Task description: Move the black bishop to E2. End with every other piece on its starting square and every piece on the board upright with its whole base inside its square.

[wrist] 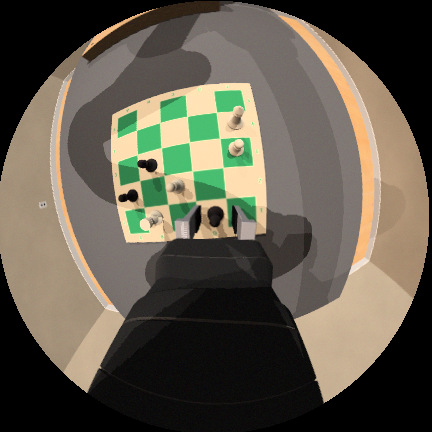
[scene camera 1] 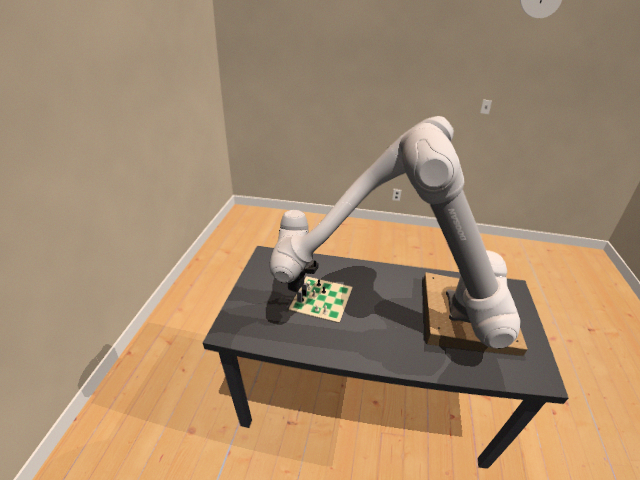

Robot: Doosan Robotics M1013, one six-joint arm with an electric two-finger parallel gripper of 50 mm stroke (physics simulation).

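The black bishop stands on D1 at the near edge of the chessboard in the wrist view, its dark head between my fingers. My gripper is open, pointing down, with one finger on each side of the bishop and a visible gap to each. Nothing is gripped. E2 is a bare light square, diagonally up and right of the bishop in the wrist view. The bishop's base is partly hidden, and the arm and fingers hide it in the scene view.
Black pieces stand on B3 and A2. White pieces stand on C2, B1, E3 and E4. The left finger is close to C1; the right is over E1. The dark table carries the board.
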